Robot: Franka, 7 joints.
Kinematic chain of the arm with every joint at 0, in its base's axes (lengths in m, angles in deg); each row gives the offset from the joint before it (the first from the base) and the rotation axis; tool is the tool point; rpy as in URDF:
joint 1: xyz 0 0 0.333 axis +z
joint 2: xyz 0 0 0 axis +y
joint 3: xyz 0 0 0.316 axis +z
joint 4: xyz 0.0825 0 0 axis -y
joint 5: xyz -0.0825 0 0.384 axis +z
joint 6: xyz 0 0 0 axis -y
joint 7: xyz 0.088 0 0 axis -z
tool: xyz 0 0 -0.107 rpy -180 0 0
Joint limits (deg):
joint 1: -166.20..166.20
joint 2: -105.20..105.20
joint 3: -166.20..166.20
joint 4: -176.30..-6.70
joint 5: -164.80..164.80
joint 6: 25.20..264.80
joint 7: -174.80..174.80
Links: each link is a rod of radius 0.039 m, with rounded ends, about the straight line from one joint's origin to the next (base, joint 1, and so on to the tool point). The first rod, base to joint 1, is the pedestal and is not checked.
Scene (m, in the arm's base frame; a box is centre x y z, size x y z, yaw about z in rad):
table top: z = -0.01
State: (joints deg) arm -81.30 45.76 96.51 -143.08 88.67 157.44 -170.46
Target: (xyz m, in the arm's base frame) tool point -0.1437 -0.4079 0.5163
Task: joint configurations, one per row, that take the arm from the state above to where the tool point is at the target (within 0.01 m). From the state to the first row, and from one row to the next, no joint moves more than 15 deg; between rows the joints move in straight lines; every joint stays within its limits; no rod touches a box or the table.
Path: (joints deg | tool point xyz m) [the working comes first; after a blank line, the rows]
Joints at the target: -130.55 -22.33 32.45 -138.24 91.39 190.47 -170.46
Straight joint move there: clear.

1: -91.15 32.14 83.70 -142.11 89.21 164.05 -170.46 | 0.4517 -0.0792 0.2462
2: -101.00 18.52 70.89 -141.14 89.76 170.65 -170.46 | 0.3694 -0.2737 0.2408
3: -110.85 4.90 58.07 -140.17 90.30 177.26 -170.46 | 0.2147 -0.4165 0.2945
4: -120.70 -8.72 45.26 -139.20 90.84 183.87 -170.46 | 0.0263 -0.4656 0.3944
5: -130.55 -22.33 32.45 -138.24 91.39 190.47 -170.46 | -0.1437 -0.4079 0.5162

